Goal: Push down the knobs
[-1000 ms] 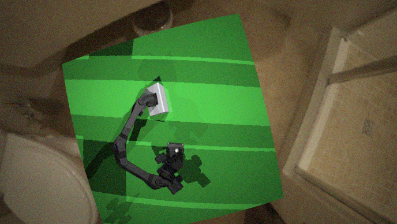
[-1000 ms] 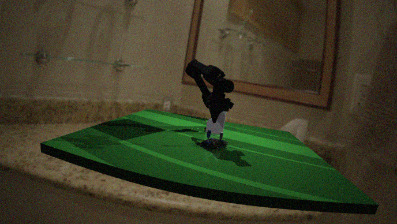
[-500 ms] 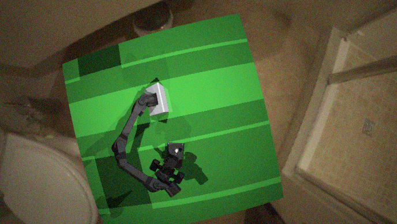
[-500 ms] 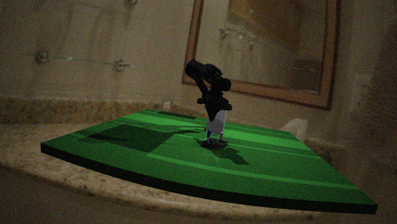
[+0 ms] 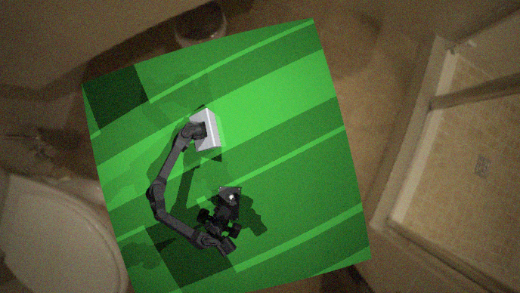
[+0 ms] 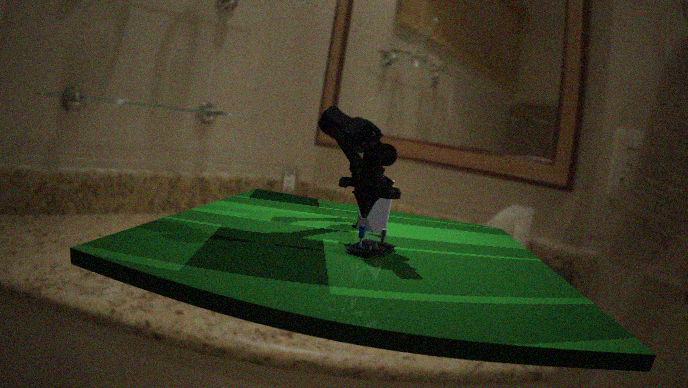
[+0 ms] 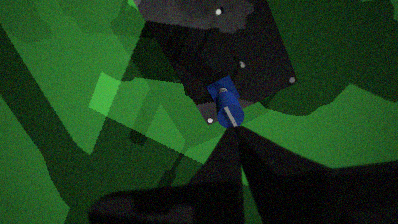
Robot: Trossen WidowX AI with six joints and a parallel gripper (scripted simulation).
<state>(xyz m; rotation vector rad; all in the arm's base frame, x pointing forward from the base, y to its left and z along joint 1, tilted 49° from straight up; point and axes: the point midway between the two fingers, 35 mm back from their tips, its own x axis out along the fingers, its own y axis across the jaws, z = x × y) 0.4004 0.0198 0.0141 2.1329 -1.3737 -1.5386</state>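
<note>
The blue knob lies 4 cm below my gripper tip. From my gripper tip the other things lie so: grey knob 8 cm behind, 6 cm to the left, 5 cm below.
</note>
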